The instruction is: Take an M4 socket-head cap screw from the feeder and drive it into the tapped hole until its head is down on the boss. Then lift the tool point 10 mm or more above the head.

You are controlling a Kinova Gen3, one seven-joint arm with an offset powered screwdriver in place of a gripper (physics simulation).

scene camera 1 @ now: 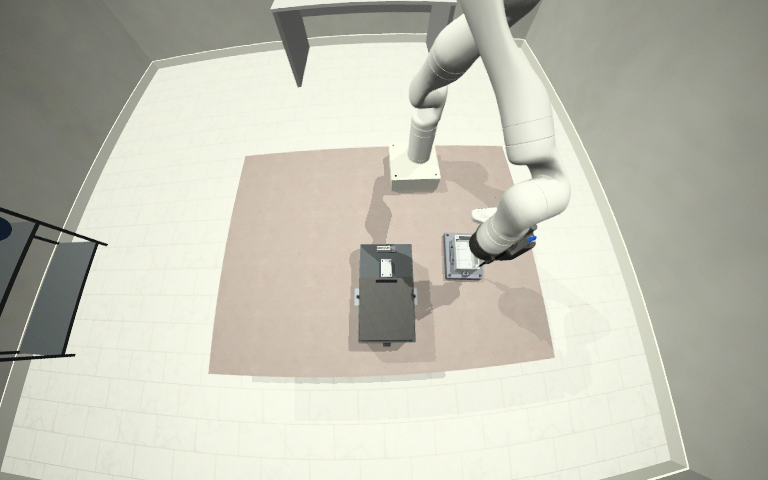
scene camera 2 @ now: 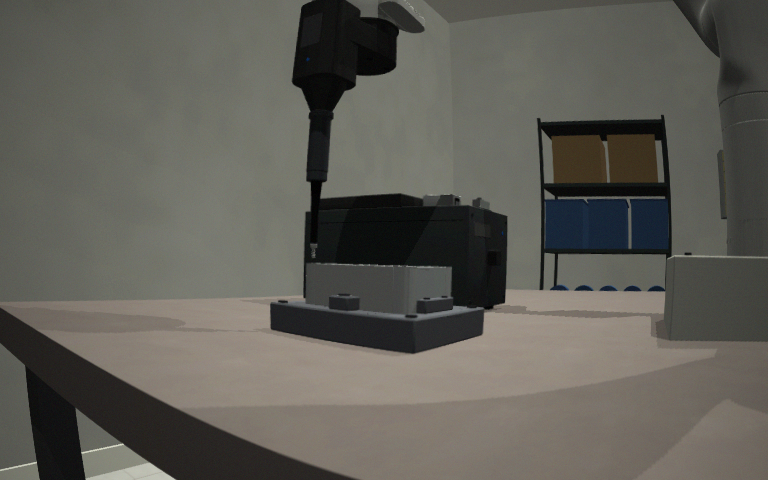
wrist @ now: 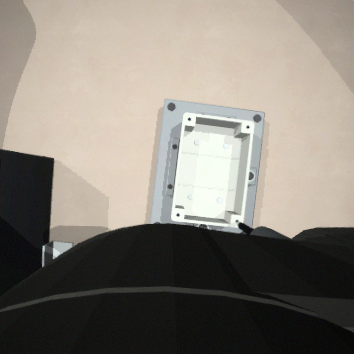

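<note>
The black screwdriver, my gripper [scene camera 1: 481, 264] [scene camera 2: 313, 243] [wrist: 243, 227], points down with a small silver screw [scene camera 2: 313, 251] on its bit. In scene camera 2 the screw hangs upright, with a small gap over the top edge at the left end of the white open box [scene camera 1: 457, 254] [scene camera 2: 356, 284] [wrist: 179, 165]. In the wrist view the dark bit is beside the box's lower-right corner boss [wrist: 233, 218]; the screw and that boss's hole are not clearly visible. The other corner bosses show dark holes. The dark feeder [scene camera 1: 386, 311] [scene camera 2: 407, 237] [wrist: 25, 195] stands apart from the box.
The box sits on a grey fixture plate [scene camera 1: 448, 273] [scene camera 2: 345, 332] [wrist: 161, 160] with dark bolts and side blocks. The arm's pale pedestal [scene camera 1: 415, 185] [scene camera 2: 719, 300] stands on the table [scene camera 1: 294, 254] [scene camera 2: 283, 384]. A shelf rack [scene camera 2: 606, 187] stands in the background.
</note>
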